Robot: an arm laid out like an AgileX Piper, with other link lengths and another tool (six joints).
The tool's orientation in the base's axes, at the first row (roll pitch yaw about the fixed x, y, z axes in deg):
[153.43 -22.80 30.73]
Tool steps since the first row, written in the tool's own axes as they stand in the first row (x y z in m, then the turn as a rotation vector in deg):
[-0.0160 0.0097 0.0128 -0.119 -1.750 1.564]
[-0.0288 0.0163 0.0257 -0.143 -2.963 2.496]
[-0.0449 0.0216 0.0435 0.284 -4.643 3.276]
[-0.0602 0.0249 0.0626 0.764 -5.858 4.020]
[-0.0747 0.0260 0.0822 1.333 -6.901 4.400]
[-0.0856 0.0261 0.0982 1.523 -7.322 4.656]
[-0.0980 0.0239 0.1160 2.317 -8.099 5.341]
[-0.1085 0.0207 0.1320 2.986 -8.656 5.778]
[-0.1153 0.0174 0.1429 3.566 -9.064 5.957]
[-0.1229 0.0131 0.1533 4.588 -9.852 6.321]
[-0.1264 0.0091 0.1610 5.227 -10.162 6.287]
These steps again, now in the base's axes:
[-0.0030 -0.0185 -0.0128 0.190 1.120 -2.057]
[-0.0043 -0.0329 -0.0256 0.288 1.955 -3.335]
[-0.0060 -0.0487 -0.0444 0.520 3.435 -4.506]
[-0.0071 -0.0627 -0.0647 0.917 4.549 -5.434]
[-0.0079 -0.0745 -0.0860 1.247 5.632 -5.957]
[-0.0081 -0.0831 -0.1034 1.403 6.030 -6.268]
[-0.0092 -0.0907 -0.1238 2.153 6.928 -6.845]
[-0.0101 -0.0962 -0.1423 2.742 7.630 -7.176]
[-0.0108 -0.0989 -0.1553 3.170 8.216 -7.267]
[-0.0126 -0.1009 -0.1686 3.929 9.297 -7.496]
[-0.0126 -0.1007 -0.1780 4.322 9.871 -7.348]

